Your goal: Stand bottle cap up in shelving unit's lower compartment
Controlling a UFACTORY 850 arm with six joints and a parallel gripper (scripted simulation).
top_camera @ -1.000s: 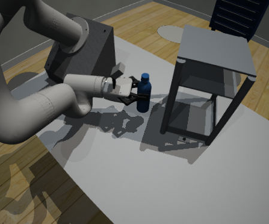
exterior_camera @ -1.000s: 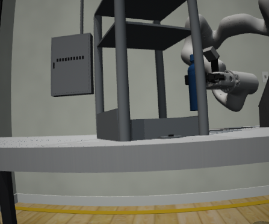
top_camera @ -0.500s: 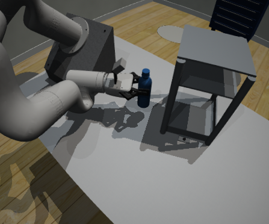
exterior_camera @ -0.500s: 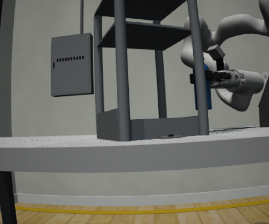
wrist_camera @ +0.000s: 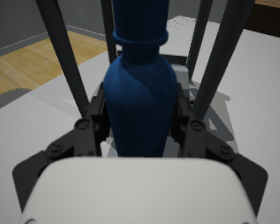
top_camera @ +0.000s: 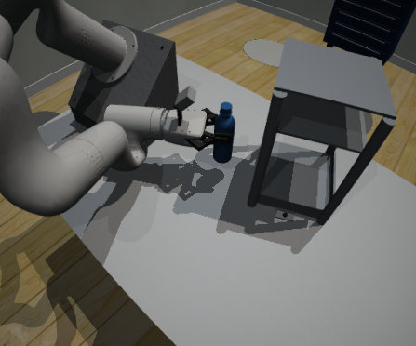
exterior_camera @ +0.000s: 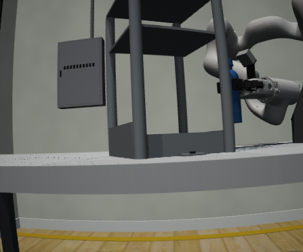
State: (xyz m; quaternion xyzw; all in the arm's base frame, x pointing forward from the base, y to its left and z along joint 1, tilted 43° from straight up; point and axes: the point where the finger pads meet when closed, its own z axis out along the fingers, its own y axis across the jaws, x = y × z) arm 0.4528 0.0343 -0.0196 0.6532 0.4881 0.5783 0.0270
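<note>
Now: the shelving unit 170 mm ahead of my hand, 120 mm to the left of it and 20 mm above it. Also, from my hand: bottle: 20 mm above.
</note>
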